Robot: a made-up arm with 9 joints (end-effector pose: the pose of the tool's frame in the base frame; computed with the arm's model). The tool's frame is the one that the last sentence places.
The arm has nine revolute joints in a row. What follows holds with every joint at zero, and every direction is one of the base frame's.
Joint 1 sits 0.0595 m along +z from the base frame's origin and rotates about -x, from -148.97 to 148.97 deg.
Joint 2 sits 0.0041 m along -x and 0.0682 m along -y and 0.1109 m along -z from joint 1 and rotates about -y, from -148.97 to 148.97 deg.
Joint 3 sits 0.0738 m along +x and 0.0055 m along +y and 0.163 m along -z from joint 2 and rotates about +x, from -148.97 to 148.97 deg.
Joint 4 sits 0.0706 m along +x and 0.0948 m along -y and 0.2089 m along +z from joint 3 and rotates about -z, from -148.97 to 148.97 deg.
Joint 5 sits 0.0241 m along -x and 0.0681 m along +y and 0.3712 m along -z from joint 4 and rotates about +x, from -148.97 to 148.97 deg.
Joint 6 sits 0.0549 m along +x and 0.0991 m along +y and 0.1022 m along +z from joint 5 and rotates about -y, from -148.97 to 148.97 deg.
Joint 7 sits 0.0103 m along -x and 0.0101 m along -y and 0.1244 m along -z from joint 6 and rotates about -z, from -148.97 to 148.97 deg.
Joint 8 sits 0.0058 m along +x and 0.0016 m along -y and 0.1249 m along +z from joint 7 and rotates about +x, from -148.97 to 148.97 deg.
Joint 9 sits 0.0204 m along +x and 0.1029 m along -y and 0.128 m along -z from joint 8 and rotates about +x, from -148.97 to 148.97 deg.
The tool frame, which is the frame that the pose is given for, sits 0.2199 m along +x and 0.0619 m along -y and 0.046 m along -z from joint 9; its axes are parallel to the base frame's.
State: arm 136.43 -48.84 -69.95 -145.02 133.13 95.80 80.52 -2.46 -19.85
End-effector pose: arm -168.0 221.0 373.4 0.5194 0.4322 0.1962 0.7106
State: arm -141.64 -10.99 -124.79 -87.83 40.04 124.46 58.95 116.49 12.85
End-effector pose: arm 302.5 19.4 355.5 0.6707 -0.7338 0.1068 0.0167
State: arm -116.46 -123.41 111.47 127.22 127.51 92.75 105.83 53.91 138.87
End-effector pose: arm -289.8 -96.3 427.8 0.3516 0.3186 -0.6356 0.6090
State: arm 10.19 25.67 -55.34 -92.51 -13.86 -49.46 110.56 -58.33 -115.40
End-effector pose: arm 75.4 -19.9 32.7 0.7318 0.5059 -0.1881 0.4162
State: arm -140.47 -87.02 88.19 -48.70 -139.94 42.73 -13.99 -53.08 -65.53
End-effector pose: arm 60.8 -189.8 391.3 0.9050 -0.1547 -0.3053 -0.2525
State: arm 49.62 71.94 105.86 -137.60 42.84 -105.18 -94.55 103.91 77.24
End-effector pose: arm 332.9 -344.8 193.0 0.7341 -0.4538 0.2604 -0.4328
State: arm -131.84 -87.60 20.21 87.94 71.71 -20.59 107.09 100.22 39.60
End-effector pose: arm -579.7 318.5 161.0 0.3287 -0.1347 0.1411 -0.9241
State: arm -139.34 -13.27 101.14 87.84 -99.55 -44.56 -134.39 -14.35 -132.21
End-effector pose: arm 277.7 -171.9 558.9 0.0577 0.8604 -0.5057 -0.0249
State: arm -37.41 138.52 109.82 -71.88 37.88 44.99 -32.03 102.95 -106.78
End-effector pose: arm 10.9 -138.8 -148.0 0.5938 0.0536 0.5090 -0.6209
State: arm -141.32 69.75 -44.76 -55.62 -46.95 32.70 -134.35 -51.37 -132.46
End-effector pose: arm 340.0 503.2 229.3 0.3375 0.6614 0.6123 0.2716
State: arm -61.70 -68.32 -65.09 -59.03 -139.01 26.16 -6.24 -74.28 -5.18
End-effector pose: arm -530.0 113.1 -300.5 0.1575 0.2861 0.9451 0.0119
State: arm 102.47 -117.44 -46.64 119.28 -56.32 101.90 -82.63 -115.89 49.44
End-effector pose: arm -521.6 -430.4 543.9 0.4507 -0.1673 -0.7220 -0.4976
